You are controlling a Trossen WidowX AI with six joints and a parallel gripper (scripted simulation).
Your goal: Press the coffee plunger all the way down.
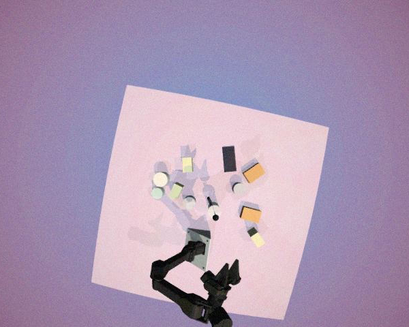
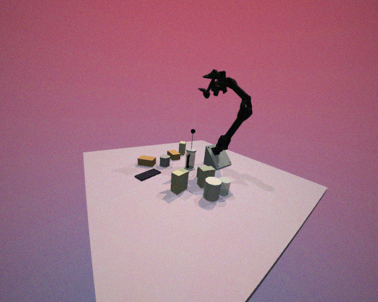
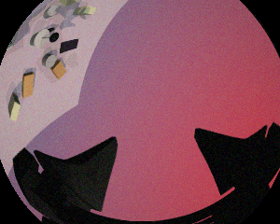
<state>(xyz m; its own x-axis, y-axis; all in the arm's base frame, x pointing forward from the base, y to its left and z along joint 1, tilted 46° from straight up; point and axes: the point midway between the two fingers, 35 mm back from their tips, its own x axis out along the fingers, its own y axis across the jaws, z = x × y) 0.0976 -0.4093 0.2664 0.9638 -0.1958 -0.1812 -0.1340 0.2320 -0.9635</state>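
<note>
My gripper tip is now 45 cm above the coffee press, 9 cm short of it and 6 cm to the right of it. Also, from my gripper tip: dark flat slab 58 cm below, 37 cm ahead, 1 cm to the right.
</note>
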